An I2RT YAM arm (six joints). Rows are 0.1 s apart.
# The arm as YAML. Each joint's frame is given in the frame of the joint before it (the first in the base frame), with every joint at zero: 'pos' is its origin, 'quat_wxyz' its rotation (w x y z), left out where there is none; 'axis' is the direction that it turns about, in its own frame. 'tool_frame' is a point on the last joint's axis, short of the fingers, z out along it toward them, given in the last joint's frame.
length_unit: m
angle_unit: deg
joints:
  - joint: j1
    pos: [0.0, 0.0, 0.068]
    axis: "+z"
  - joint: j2
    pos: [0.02, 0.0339, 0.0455]
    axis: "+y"
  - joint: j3
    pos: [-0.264, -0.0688, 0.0]
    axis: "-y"
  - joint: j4
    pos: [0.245, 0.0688, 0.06]
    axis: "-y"
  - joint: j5
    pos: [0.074, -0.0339, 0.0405]
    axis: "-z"
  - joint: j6
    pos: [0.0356, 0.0, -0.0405]
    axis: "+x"
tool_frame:
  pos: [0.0, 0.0, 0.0]
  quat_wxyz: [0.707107, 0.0, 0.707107, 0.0]
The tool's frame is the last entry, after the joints.
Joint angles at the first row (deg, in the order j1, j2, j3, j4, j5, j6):
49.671, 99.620, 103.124, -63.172, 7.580, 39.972
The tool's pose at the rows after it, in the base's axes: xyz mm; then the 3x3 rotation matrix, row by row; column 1 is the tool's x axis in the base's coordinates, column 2 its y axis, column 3 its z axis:
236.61 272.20 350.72; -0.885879 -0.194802 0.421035; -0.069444 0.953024 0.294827; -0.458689 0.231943 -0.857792
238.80 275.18 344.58; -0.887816 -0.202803 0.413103; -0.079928 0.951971 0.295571; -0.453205 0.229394 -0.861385
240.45 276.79 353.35; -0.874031 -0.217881 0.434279; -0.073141 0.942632 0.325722; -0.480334 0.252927 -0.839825
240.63 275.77 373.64; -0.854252 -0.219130 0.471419; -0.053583 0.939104 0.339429; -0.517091 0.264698 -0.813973
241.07 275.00 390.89; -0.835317 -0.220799 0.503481; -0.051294 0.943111 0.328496; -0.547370 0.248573 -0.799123
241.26 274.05 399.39; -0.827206 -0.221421 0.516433; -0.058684 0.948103 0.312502; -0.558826 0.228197 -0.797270
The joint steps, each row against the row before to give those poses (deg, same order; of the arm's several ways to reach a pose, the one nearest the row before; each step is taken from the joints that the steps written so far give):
0.070, -0.042, -0.848, 0.566, -0.066, -0.431
0.003, 0.598, -0.660, 0.926, -0.375, -0.432
-0.055, 0.019, 1.527, 0.955, -0.222, -0.522
-0.017, 0.339, 4.631, -1.804, 1.114, -0.076
0.047, 1.185, 5.376, -3.113, 1.857, -0.690
-0.006, 0.966, 3.367, -2.517, 1.174, -0.644

